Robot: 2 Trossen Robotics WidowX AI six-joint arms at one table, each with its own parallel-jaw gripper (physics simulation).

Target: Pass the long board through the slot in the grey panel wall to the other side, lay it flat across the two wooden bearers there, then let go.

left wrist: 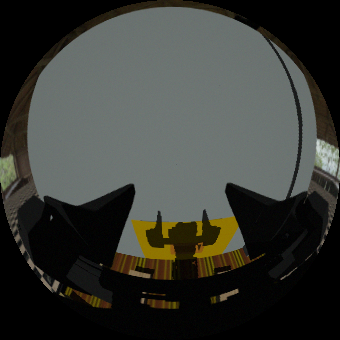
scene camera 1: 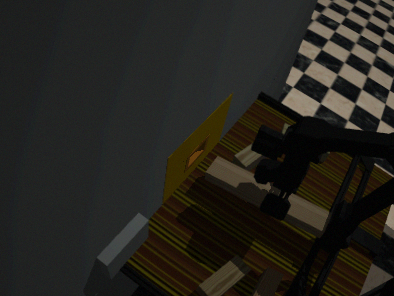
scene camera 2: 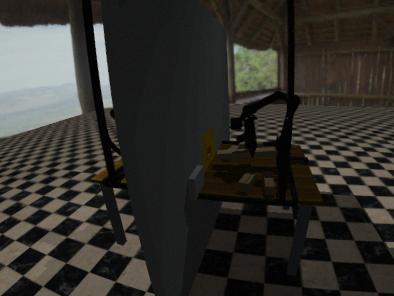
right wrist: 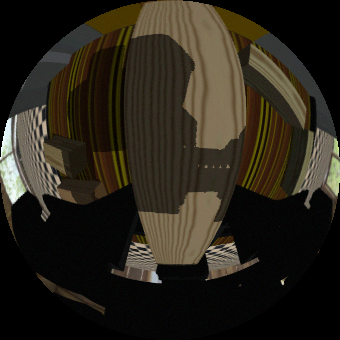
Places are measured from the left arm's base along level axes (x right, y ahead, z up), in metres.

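Where they show: left gripper, fingertip midpoint: (left wrist: 181, 188); right gripper, fingertip midpoint: (scene camera 2: 252, 155) (right wrist: 181, 183); right arm's base at its link origin: (scene camera 1: 330, 242).
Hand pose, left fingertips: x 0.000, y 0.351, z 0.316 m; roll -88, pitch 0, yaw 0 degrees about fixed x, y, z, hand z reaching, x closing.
Observation:
After its pixels a point has its place.
The long pale wooden board (scene camera 1: 228, 176) {z 0.068, x 0.044, y 0.587 m} (scene camera 2: 232, 151) {z 0.071, x 0.033, y 0.620 m} (right wrist: 209, 95) {z 0.075, x 0.018, y 0.666 m} lies level just over the striped table (scene camera 1: 213, 235) {z -0.019, x 0.163, y 0.637 m}, its far end pointing at the yellow panel (scene camera 1: 179, 171) {z 0.069, x 0.112, y 0.483 m} (scene camera 2: 207, 138) {z 0.148, x 0.047, y 0.481 m} (left wrist: 228, 228) {z 0.142, x 0.141, y 0.431 m} set in the grey wall (scene camera 1: 122, 117) {z 0.427, x 0.308, y 0.483 m} (scene camera 2: 166, 117) {z 0.377, x 0.559, y 0.482 m} (left wrist: 168, 111) {z 0.399, x -0.014, y 0.432 m}. The slot (scene camera 1: 196, 155) {z 0.044, x 0.027, y 0.480 m} (scene camera 2: 209, 152) {z 0.045, x 0.000, y 0.476 m} is a small opening in that panel. My right gripper (scene camera 1: 276, 205) {z 0.051, x 0.025, y 0.734 m} (scene camera 2: 251, 152) {z 0.051, x 0.025, y 0.734 m} (right wrist: 181, 183) {z 0.051, x 0.025, y 0.734 m} is shut on the board near its rear end. My left gripper (left wrist: 181, 188) {z 0.316, x 0.000, y 0.351 m} is open and empty, facing the wall's other side; its shadow covers most of the slot there.
Loose wooden blocks lie on the right side: one behind the board (scene camera 1: 250, 155) {z 0.031, x -0.082, y 0.592 m} (right wrist: 272, 88) {z 0.024, x -0.085, y 0.613 m}, two near the front edge (scene camera 1: 222, 279) {z 0.028, x 0.267, y 0.722 m} (scene camera 1: 267, 282) {z 0.025, x 0.210, y 0.815 m} (scene camera 2: 246, 182) {z 0.028, x 0.310, y 0.724 m} (scene camera 2: 269, 185) {z 0.025, x 0.319, y 0.828 m}. A grey block (scene camera 1: 122, 244) {z 0.081, x 0.354, y 0.505 m} (scene camera 2: 194, 179) {z 0.079, x 0.412, y 0.512 m} juts from the wall. Pale wood pieces (left wrist: 138, 273) {z 0.019, x -0.103, y 0.351 m} show low in the left wrist view.

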